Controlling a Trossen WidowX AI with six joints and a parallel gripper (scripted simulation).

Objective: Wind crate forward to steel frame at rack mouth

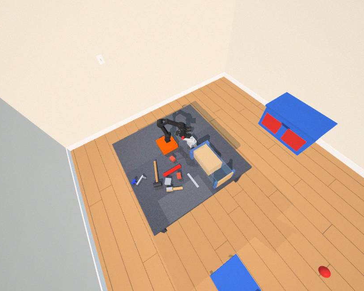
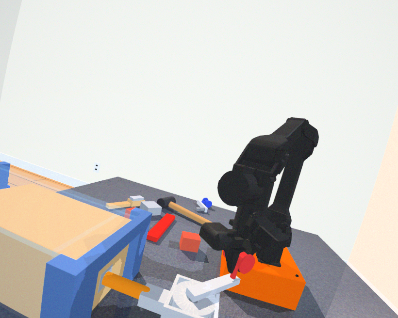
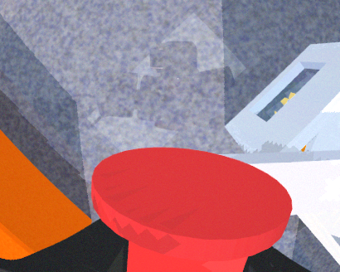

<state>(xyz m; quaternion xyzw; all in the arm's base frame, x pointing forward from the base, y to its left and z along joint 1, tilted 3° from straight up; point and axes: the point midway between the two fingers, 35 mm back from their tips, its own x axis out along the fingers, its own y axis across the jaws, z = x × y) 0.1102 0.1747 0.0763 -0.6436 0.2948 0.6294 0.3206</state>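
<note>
Right now the red knob is 2 cm above my gripper tip. From my gripper tip the other things lie so: blue frame (23 cm ahead, 7 cm to the left, 1 cm below); then white winch (8 cm below, 7 cm to the left, 5 cm ahead); then winch handle (3 cm to the left, 3 cm ahead, 1 cm below).
</note>
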